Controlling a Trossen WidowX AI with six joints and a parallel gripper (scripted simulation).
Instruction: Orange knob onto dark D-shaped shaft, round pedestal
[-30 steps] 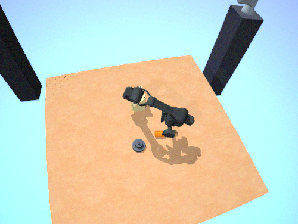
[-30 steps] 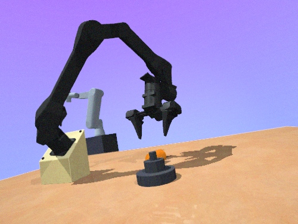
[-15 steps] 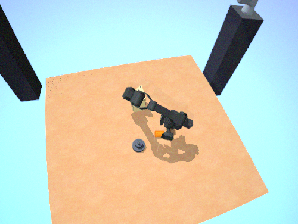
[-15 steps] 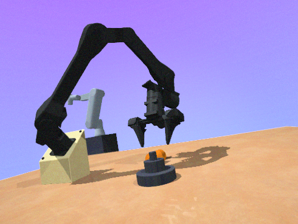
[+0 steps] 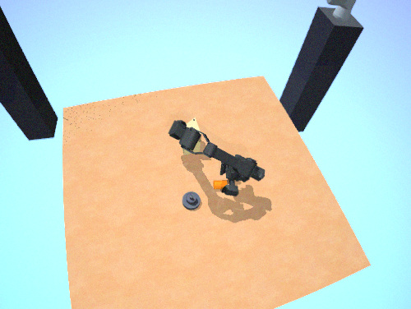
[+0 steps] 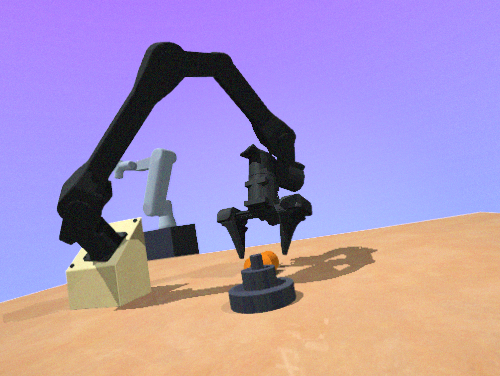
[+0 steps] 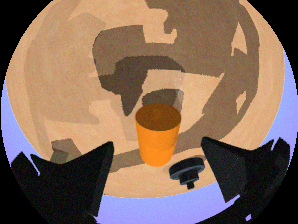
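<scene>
Right now the orange knob is 1 cm below my gripper tip. The rest, counted from my gripper tip: dark round pedestal: 6 cm ahead, 15 cm to the right.
</scene>
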